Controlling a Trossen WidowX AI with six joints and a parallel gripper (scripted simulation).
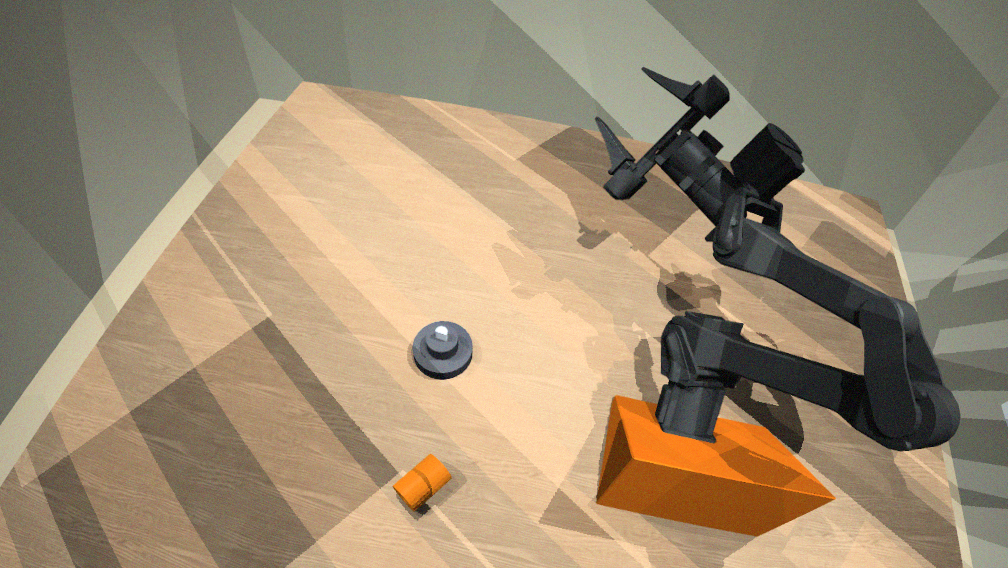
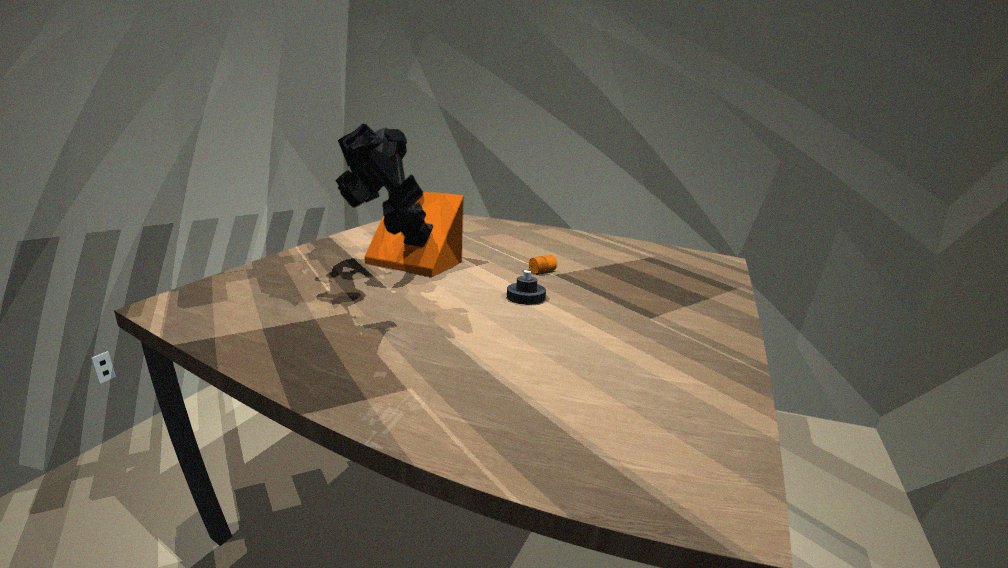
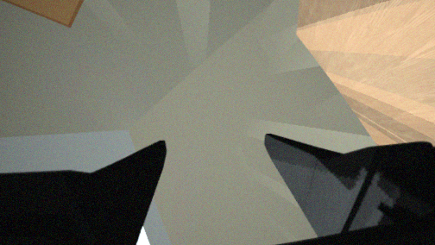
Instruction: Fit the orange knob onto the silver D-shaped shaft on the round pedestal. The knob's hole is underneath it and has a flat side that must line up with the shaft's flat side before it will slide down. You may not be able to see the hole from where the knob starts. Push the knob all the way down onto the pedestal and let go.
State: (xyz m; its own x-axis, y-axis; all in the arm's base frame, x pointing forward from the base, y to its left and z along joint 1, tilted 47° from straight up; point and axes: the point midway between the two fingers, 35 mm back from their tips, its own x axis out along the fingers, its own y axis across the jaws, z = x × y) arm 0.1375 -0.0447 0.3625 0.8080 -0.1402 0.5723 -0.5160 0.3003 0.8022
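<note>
The orange knob lies 12 cm ahead of my gripper tip, 43 cm to the left of it and 28 cm below it. From my gripper tip the other things lie so: round pedestal: 16 cm ahead, 25 cm to the left, 27 cm below.
</note>
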